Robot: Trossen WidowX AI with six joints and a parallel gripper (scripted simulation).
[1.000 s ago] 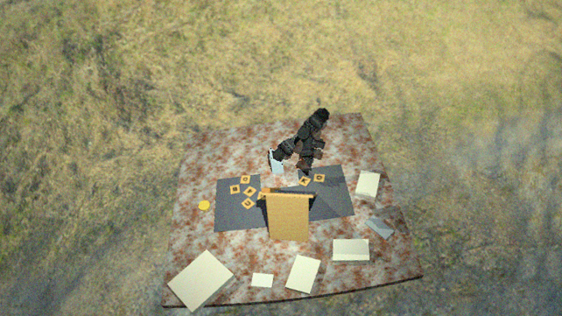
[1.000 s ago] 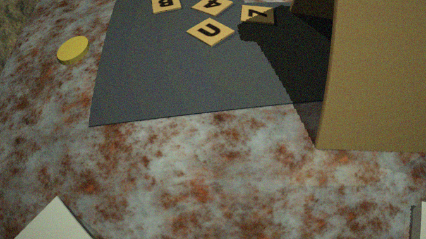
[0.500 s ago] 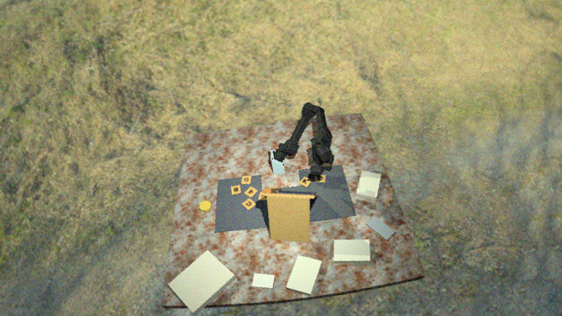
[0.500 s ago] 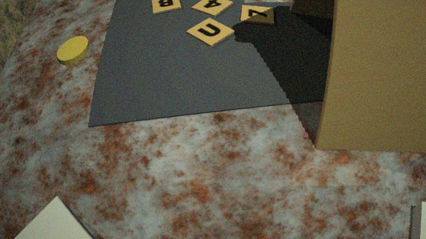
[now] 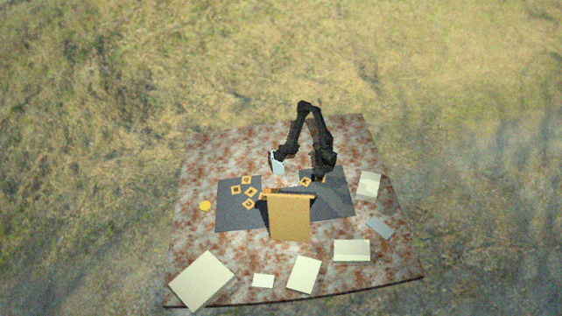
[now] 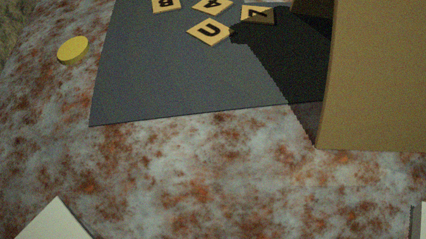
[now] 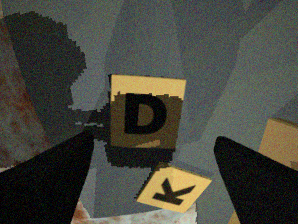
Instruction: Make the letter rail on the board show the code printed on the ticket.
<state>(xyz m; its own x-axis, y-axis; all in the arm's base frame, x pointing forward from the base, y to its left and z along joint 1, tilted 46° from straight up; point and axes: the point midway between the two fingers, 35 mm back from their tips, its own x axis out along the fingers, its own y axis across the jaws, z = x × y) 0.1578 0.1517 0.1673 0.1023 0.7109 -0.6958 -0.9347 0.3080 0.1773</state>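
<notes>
Right now the tan letter tile is 5 cm below my gripper tip. The rest, counted from my gripper tip: grey mat (24 cm to the right, 5 cm below, 4 cm ahead); grey block (41 cm ahead, 23 cm to the left, 5 cm below); white ticket (14 cm ahead, 13 cm to the right, 3 cm above).
</notes>
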